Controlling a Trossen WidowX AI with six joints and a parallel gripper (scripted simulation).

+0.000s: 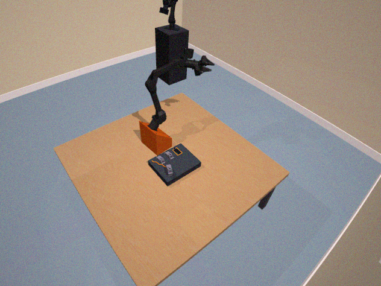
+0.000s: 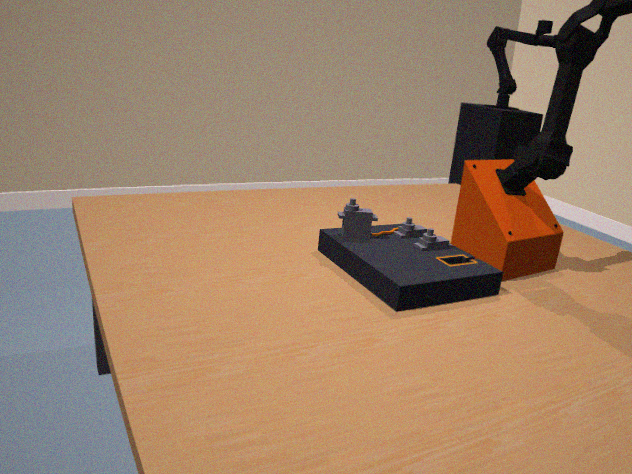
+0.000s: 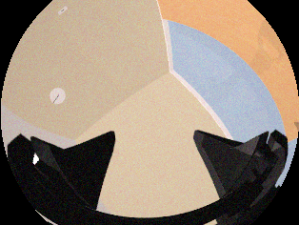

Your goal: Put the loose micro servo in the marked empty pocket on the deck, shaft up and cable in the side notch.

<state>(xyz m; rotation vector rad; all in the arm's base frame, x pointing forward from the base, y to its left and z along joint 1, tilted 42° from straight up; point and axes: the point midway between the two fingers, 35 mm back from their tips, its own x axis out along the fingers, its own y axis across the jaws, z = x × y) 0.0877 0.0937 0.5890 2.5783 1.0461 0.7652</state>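
My gripper tip is now 540 mm above the dark deck, 480 mm to the left of it and 230 mm short of it.
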